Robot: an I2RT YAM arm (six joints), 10 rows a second.
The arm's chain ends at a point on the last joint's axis. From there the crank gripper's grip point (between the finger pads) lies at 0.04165 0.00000 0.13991 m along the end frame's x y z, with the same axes.
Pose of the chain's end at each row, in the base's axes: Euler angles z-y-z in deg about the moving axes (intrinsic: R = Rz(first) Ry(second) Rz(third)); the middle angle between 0 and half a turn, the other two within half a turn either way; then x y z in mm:
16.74, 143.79, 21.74, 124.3, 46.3, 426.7
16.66, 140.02, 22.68, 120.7, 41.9, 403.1
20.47, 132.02, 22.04, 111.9, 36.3, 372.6
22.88, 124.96, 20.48, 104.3, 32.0, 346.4
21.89, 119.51, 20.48, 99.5, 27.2, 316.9
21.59, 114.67, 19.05, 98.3, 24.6, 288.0
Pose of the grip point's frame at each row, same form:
16.74, 143.79, 21.74, 169.1, 75.9, 291.0
16.66, 140.02, 22.68, 174.0, 74.6, 271.2
20.47, 132.02, 22.04, 179.6, 78.3, 250.3
22.88, 124.96, 20.48, 183.7, 81.3, 234.3
21.89, 119.51, 20.48, 189.2, 79.0, 214.0
21.59, 114.67, 19.05, 196.2, 78.0, 193.8

